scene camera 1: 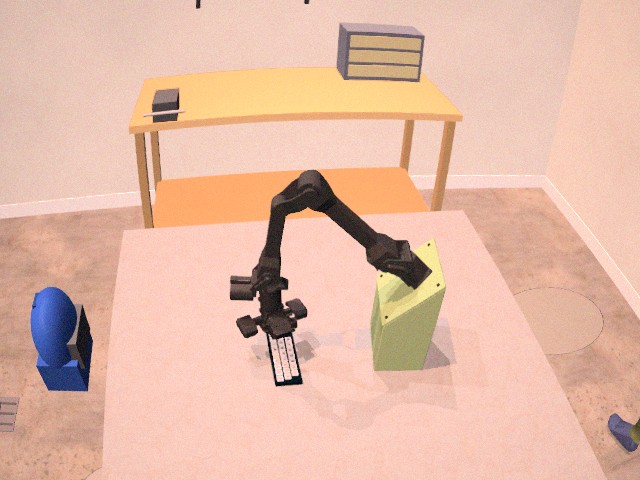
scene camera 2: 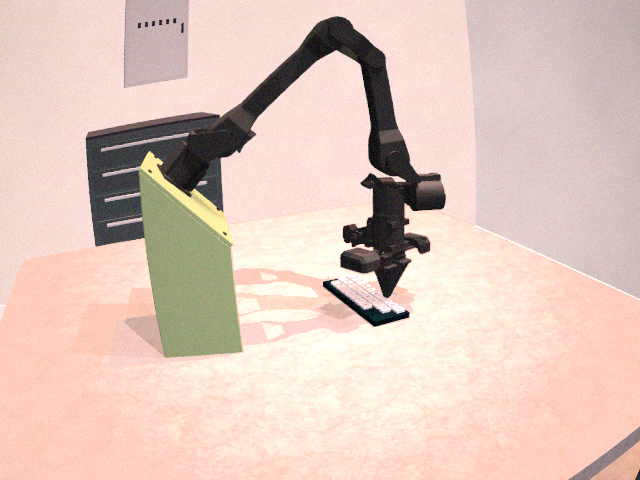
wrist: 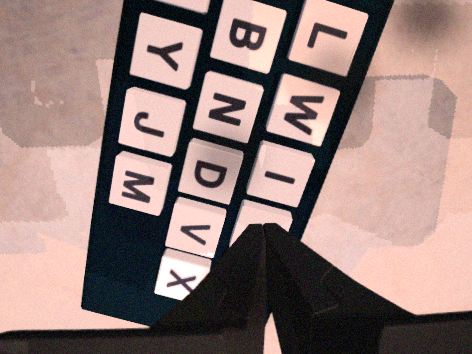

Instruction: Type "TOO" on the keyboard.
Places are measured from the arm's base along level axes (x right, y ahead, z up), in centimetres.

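Pixels of known places: gripper, fingertip midpoint: (scene camera 1: 273,338) (scene camera 2: 386,297) (wrist: 262,236); arm's base, link origin: (scene camera 1: 418,275) (scene camera 2: 172,180).
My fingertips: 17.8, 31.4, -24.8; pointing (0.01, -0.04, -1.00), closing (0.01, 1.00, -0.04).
For each thing: its top centre in the pictures, then the offset to it from my fingertips, as dx, dy, dz. Level surfaces: height alone.
- keyboard, top centre: (wrist: 242,53) (scene camera 2: 364,293) (scene camera 1: 283,352) -5.3, -0.3, -0.6
- I key, top centre: (wrist: 280,177) -1.7, +0.6, -0.6
- W key, top centre: (wrist: 302,111) -3.7, +1.3, -0.6
- D key, top centre: (wrist: 209,174) -1.9, -1.5, -0.6
- V key, top centre: (wrist: 194,231) +0.1, -2.2, -0.6
- table, surface height: dz -2.2
The keyboard (scene camera 1: 284,361) (scene camera 2: 356,298) (wrist: 129,240) is a narrow dark board with rows of white keys, lying flat on the table. My gripper (scene camera 2: 386,295) (wrist: 262,236) is shut and empty, pointing down over the keyboard. In the wrist view its closed tips overlap a key (wrist: 265,216) just below the I key (wrist: 281,175); that key's letter is covered. Whether the tips touch it I cannot tell. The W key (wrist: 303,111), D key (wrist: 210,172) and V key (wrist: 196,230) show nearby. No T or O letter is readable. In scene camera 1 the fingertips are hidden behind the gripper's body.
The arm's base is on a green slanted stand (scene camera 1: 405,330) (scene camera 2: 193,279) on the table (scene camera 1: 206,428) (scene camera 2: 310,413). Beyond the table are a wooden workbench (scene camera 1: 289,93) with a drawer box (scene camera 1: 382,55), a blue object (scene camera 1: 53,325) and a dark drawer cabinet (scene camera 2: 118,186).
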